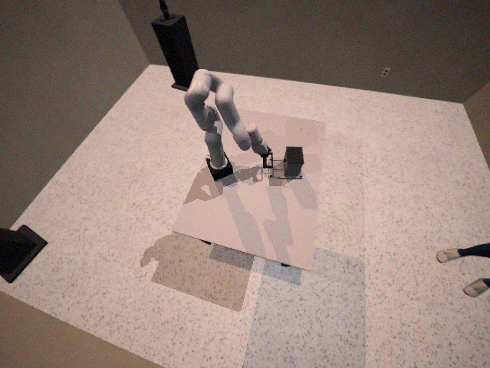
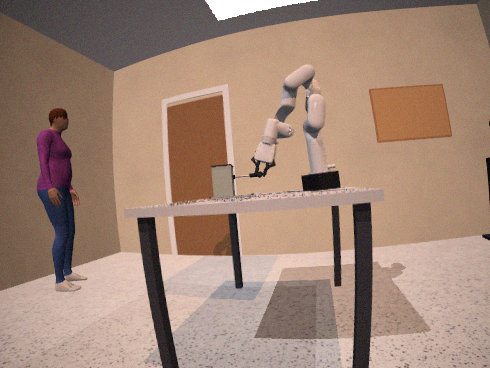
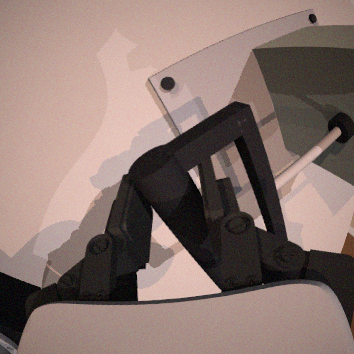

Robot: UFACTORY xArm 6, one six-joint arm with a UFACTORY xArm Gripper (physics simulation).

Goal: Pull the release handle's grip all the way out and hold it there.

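Observation:
The release handle (image 3: 212, 136) is a black frame with a thick round grip bar (image 3: 167, 187). A pale rod (image 3: 310, 161) (image 2: 242, 176) runs from it to a black collar (image 3: 341, 127) on the grey-green box (image 3: 310, 75) (image 1: 294, 162) (image 2: 222, 181). A clear length of rod shows between handle and box. My gripper (image 3: 172, 185) (image 1: 266, 161) (image 2: 259, 173) is shut on the grip bar, one finger on each side of it, and stands above the table on the arm-base side of the box. The lower end of the grip is partly hidden by the right finger.
The box stands on a thin pale base plate (image 3: 200, 62) with dark bolts, on the pinkish table (image 1: 210, 220) (image 2: 290, 201). The arm's black base (image 1: 220, 171) (image 2: 320, 180) stands on the same table. A person (image 2: 60, 170) stands on the floor, away from the table.

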